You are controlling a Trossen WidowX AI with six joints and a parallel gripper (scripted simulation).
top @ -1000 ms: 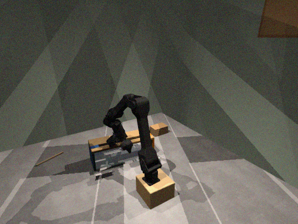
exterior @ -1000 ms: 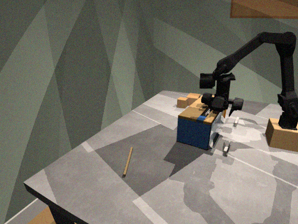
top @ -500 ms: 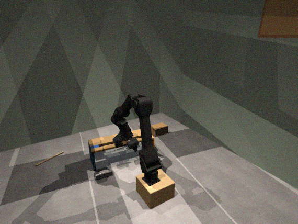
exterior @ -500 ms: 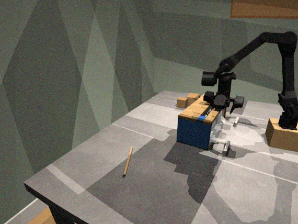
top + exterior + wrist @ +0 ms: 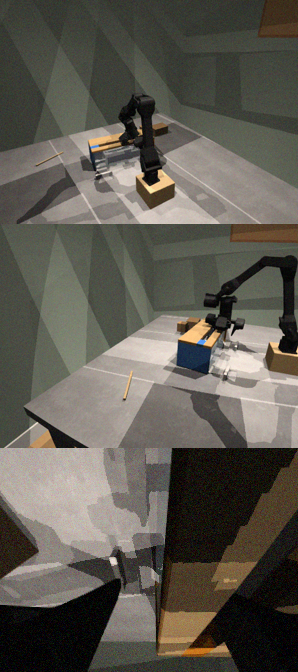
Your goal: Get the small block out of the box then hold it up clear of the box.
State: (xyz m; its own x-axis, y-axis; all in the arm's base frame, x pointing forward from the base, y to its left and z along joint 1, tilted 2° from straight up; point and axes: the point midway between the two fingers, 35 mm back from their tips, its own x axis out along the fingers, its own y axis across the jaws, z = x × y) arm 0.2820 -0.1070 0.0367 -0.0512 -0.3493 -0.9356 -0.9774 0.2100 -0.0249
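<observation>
My gripper tip is 4 cm short of the blue block and 3 cm to the left of it. From my gripper tip the other things lie so: box (5 cm ahead, 8 cm to the left, 3 cm below); then thin wooden stick (34 cm ahead, 44 cm to the left, 8 cm below).
</observation>
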